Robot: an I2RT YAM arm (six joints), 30 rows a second.
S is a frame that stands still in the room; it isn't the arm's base.
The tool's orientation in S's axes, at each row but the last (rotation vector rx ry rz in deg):
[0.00, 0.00, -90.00]
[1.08, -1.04, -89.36]
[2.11, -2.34, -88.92]
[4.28, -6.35, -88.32]
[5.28, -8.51, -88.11]
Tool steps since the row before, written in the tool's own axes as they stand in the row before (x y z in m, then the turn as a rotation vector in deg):
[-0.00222, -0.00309, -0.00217, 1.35, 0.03, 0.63]
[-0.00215, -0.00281, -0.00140, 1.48, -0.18, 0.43]
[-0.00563, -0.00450, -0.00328, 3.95, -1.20, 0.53]
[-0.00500, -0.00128, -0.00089, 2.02, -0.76, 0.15]
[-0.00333, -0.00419, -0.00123, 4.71, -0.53, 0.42]
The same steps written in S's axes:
[-0.00309, 0.00222, -0.00217, 0.03, -1.35, 0.63]
[-0.00280, 0.00212, -0.00147, -0.17, -1.48, 0.43]
[-0.00443, 0.00554, -0.00352, -1.15, -3.97, 0.48]
[-0.00129, 0.00494, -0.00116, -0.72, -2.04, 0.11]
[-0.00404, 0.00315, -0.00198, -0.46, -4.71, 0.51]

